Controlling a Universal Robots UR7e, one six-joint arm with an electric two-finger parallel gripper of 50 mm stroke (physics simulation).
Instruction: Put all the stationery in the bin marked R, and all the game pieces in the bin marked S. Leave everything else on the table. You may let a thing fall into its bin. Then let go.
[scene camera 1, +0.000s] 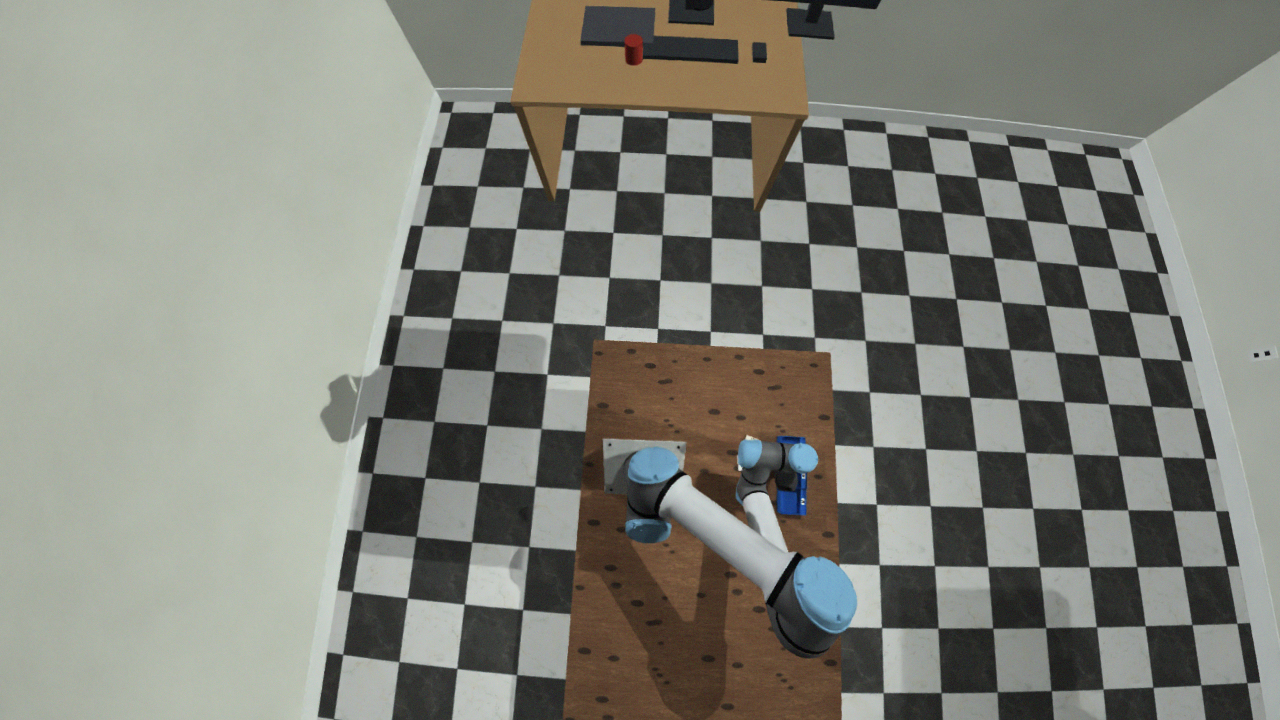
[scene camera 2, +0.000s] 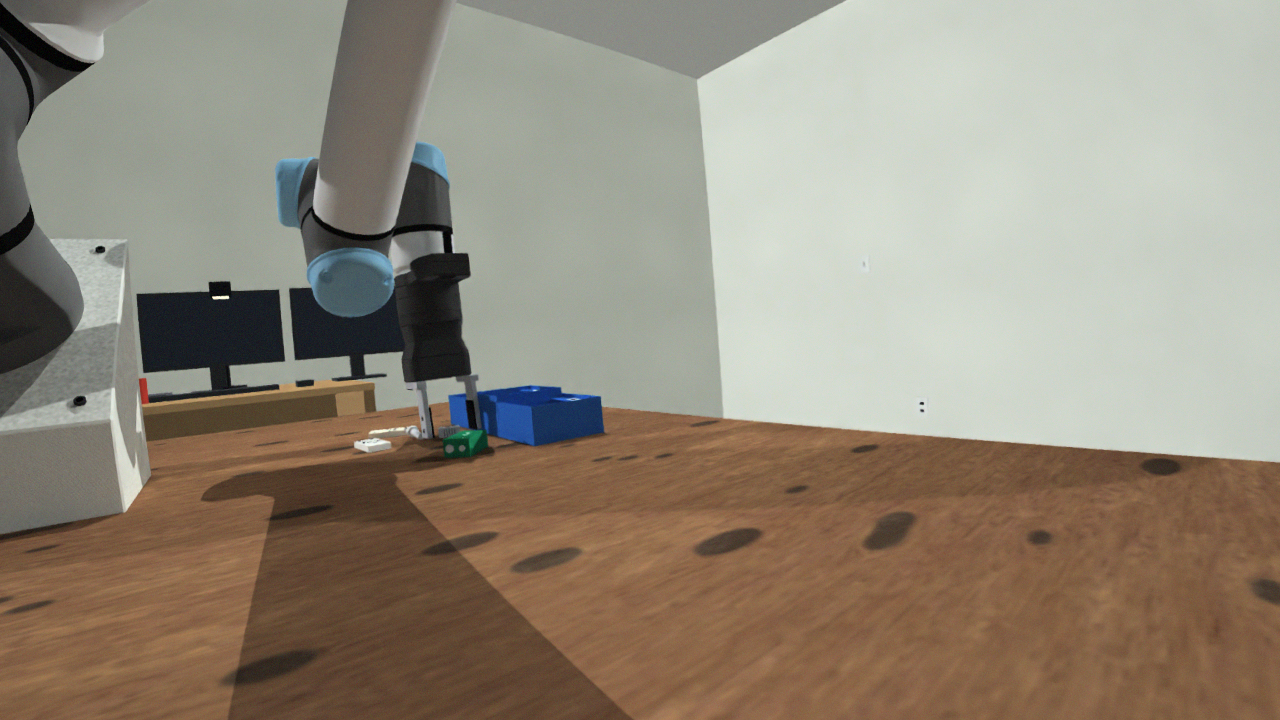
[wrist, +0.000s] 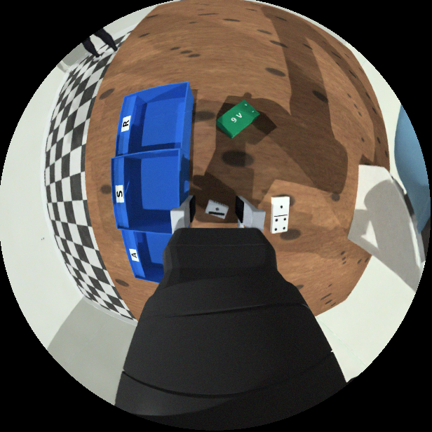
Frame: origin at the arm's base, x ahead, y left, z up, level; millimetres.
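Where they show: gripper, between the fingertips: (scene camera 2: 452, 433).
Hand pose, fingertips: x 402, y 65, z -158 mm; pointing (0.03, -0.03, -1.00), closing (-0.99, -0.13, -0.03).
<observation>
After its pixels a point has its place.
My gripper (scene camera 2: 451, 429) {x 402, y 65, z -158 mm} (wrist: 215, 203) points down, open, low at the table. A small grey pencil sharpener (wrist: 217, 211) lies on the table between the open fingers, not gripped. A white domino (scene camera 2: 372, 445) {x 310, y 40, z -155 mm} (wrist: 280, 214) lies outside the right finger in the wrist view. A second domino (scene camera 2: 386, 432) {x 334, y 133, z -156 mm} and the end of a small metallic bolt-like piece (scene camera 2: 413, 431) {x 361, y 94, z -154 mm} show beside the fingers in scene view 2; the gripper hides them in the wrist view. Blue bin R (wrist: 186, 120) and blue bin S (wrist: 125, 170) stand left of the gripper in the wrist view, no contents visible.
Blue bin A (wrist: 145, 271) adjoins bin S, partly hidden by the gripper body. A green 9 V battery (scene camera 2: 465, 444) {x 385, y -70, z -150 mm} (wrist: 237, 119) lies near bin R. The arm's pale base plate (scene camera 1: 615, 456) {x -103, y 14, z 29 mm} (wrist: 370, 200) stands across the table from the bins.
</observation>
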